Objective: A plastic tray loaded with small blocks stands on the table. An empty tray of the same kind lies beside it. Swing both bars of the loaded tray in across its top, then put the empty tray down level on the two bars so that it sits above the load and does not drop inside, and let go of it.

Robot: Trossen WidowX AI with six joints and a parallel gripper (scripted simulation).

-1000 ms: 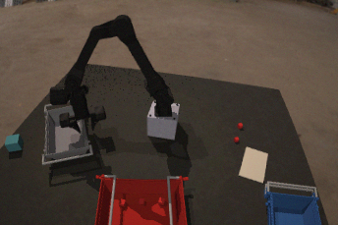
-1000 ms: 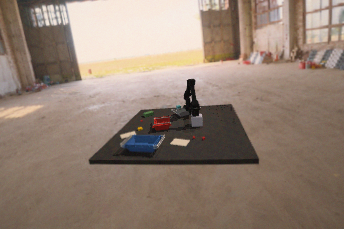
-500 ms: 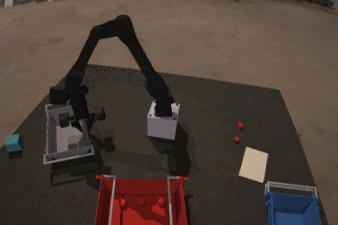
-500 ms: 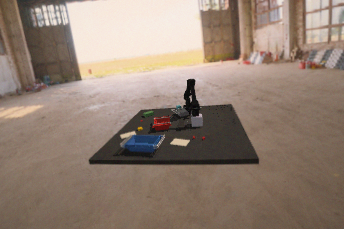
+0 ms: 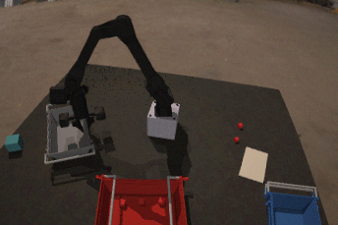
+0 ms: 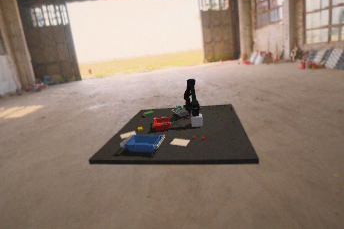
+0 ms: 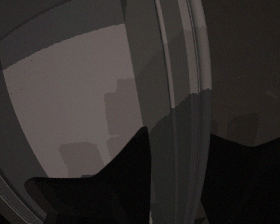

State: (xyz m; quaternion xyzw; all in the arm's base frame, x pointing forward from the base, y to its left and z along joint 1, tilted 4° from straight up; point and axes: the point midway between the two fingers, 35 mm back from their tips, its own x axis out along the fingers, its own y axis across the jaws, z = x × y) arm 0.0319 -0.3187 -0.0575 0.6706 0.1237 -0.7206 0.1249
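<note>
Right now the grey tray is 7 cm to the right of my gripper tip, 3 cm above it and 2 cm ahead of it. The rest, counted from my gripper tip: yellow object 57 cm ahead, 27 cm to the left; green block 52 cm ahead, 18 cm to the right, 1 cm above; teal cube 30 cm to the right, 11 cm ahead, 1 cm above.
</note>
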